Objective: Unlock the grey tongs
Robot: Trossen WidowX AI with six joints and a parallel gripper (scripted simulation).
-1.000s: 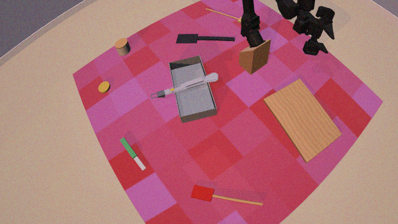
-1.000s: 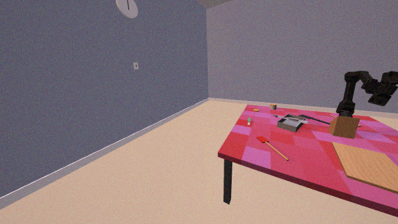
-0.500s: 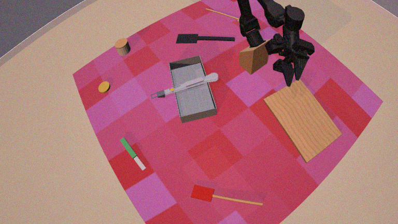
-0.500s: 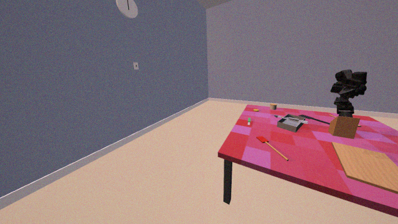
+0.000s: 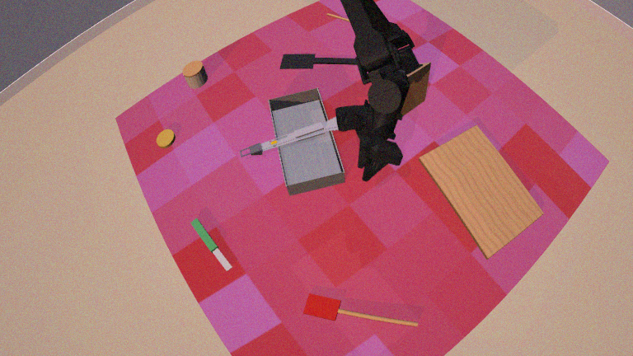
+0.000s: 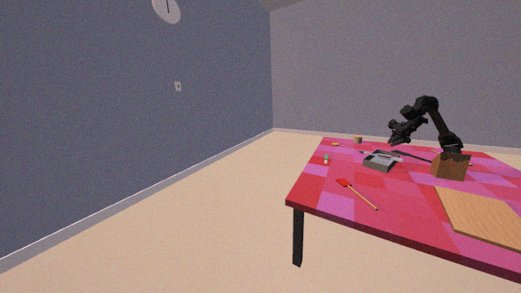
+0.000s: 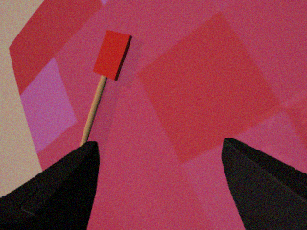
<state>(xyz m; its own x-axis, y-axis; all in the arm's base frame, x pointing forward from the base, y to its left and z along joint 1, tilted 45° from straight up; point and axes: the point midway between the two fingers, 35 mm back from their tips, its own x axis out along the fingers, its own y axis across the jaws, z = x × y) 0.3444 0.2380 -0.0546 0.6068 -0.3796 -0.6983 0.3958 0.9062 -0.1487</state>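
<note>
Right now the yellow lock piece is 6 cm ahead of my gripper tip, 30 cm to the right of it and 17 cm below it. The rest, counted from my gripper tip: wooden board (33 cm behind, 16 cm to the left, 23 cm below); then red spatula (17 cm ahead, 19 cm to the left, 23 cm below); then grey roasting tin (2 cm behind, 28 cm to the right, 21 cm below).
</note>
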